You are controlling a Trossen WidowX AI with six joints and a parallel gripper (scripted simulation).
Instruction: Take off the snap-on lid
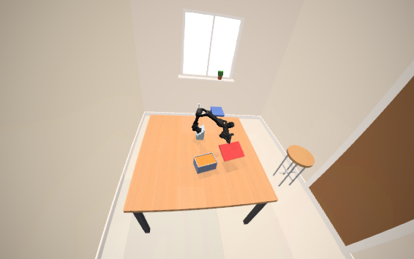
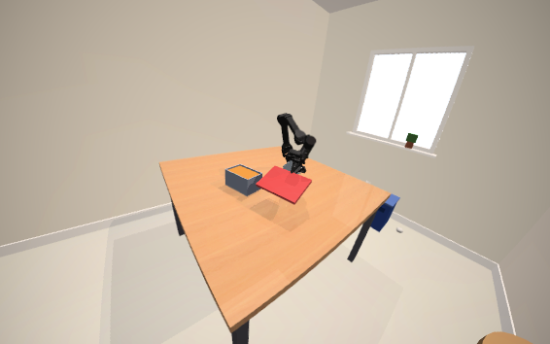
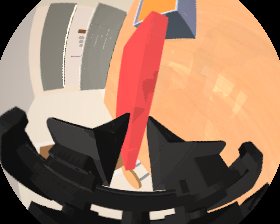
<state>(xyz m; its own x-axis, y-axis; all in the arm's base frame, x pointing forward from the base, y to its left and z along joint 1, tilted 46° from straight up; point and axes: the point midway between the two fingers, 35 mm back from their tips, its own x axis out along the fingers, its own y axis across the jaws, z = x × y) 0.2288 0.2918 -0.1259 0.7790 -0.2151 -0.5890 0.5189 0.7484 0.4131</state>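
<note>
Now: the red lid 70 mm ahead of my gripper tip, 30 mm to the left of it and 20 mm below it. The rest, counted from my gripper tip: storage box (240 mm to the right, 170 mm ahead, 110 mm below).
</note>
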